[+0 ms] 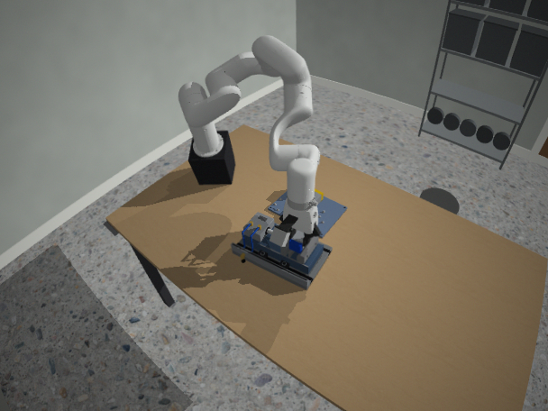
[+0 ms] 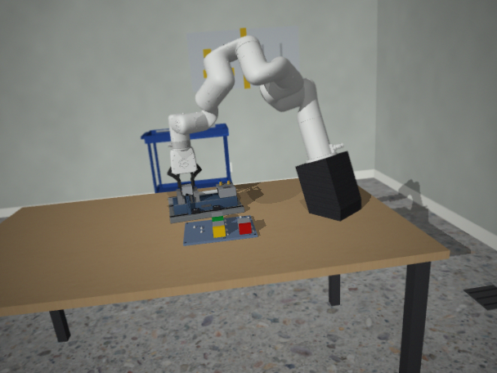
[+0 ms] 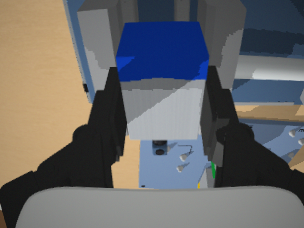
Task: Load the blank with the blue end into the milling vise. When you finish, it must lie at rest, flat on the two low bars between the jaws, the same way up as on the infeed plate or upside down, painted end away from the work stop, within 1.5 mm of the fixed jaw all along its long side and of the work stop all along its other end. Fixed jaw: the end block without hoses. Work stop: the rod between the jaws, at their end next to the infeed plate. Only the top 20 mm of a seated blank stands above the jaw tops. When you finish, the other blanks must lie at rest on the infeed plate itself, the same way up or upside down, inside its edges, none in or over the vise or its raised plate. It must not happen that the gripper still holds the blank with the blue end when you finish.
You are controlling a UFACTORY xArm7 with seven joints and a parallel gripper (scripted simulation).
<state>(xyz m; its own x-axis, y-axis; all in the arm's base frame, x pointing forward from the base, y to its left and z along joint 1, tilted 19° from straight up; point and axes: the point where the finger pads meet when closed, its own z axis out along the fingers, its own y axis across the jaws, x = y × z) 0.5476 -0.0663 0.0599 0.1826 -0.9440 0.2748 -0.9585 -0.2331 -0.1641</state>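
My hand is 2 cm above the blue-ended blank. The rest, counted from my hand: black work stop rod: 1 cm behind, 5 cm to the left, 4 cm below; then moving jaw: 3 cm behind, 5 cm below; then fixed jaw: 3 cm ahead, 1 cm to the left, 5 cm below.
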